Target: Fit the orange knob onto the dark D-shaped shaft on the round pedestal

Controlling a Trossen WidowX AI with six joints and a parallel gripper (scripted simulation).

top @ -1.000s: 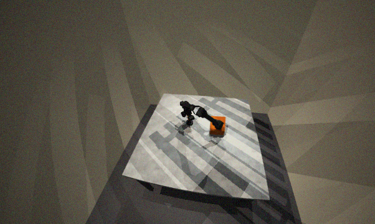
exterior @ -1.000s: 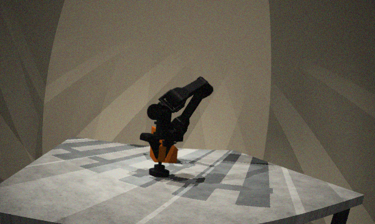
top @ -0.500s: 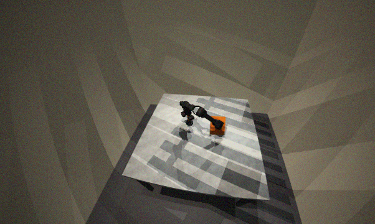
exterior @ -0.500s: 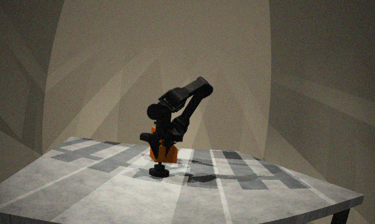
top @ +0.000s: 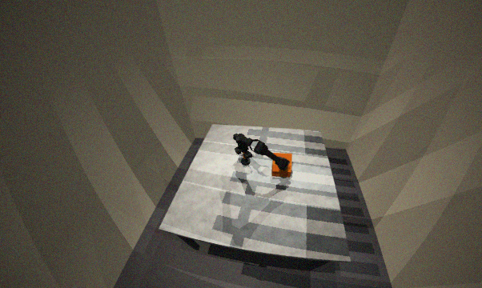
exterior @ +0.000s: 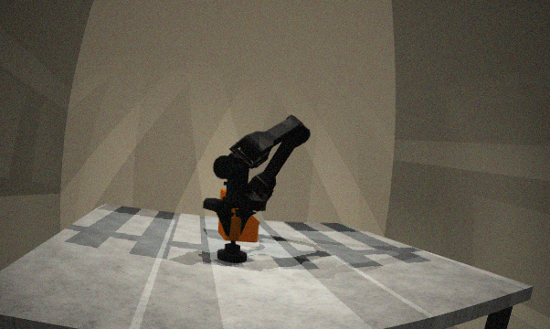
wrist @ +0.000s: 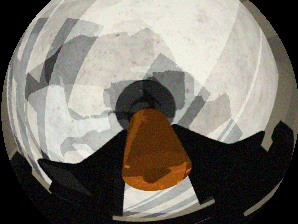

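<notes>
Right now the orange knob is 20 mm above my gripper tip. Round my gripper tip: dark round pedestal: 40 mm below.
</notes>
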